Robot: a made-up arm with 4 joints. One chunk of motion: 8 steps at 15 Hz.
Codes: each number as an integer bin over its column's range. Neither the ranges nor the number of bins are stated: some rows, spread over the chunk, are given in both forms.
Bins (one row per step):
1: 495 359 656 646 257 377
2: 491 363 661 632 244 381
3: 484 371 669 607 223 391
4: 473 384 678 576 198 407
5: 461 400 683 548 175 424
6: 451 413 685 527 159 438
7: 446 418 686 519 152 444
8: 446 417 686 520 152 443
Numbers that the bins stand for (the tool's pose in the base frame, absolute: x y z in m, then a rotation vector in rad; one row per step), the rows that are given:
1: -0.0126 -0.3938 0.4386 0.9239 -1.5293 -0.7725
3: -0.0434 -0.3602 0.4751 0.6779 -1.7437 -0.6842
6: -0.1359 -0.2424 0.5199 0.1734 -2.1473 -0.3878
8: -0.1499 -0.2312 0.5227 0.1293 -2.1914 -0.3563
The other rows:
2: -0.0238 -0.3826 0.4527 0.8356 -1.6113 -0.7473
4: -0.0743 -0.3237 0.5003 0.4824 -1.9014 -0.5833
5: -0.1079 -0.2789 0.5143 0.3059 -2.0464 -0.4761
7: -0.1499 -0.2284 0.5227 0.1230 -2.1914 -0.3500

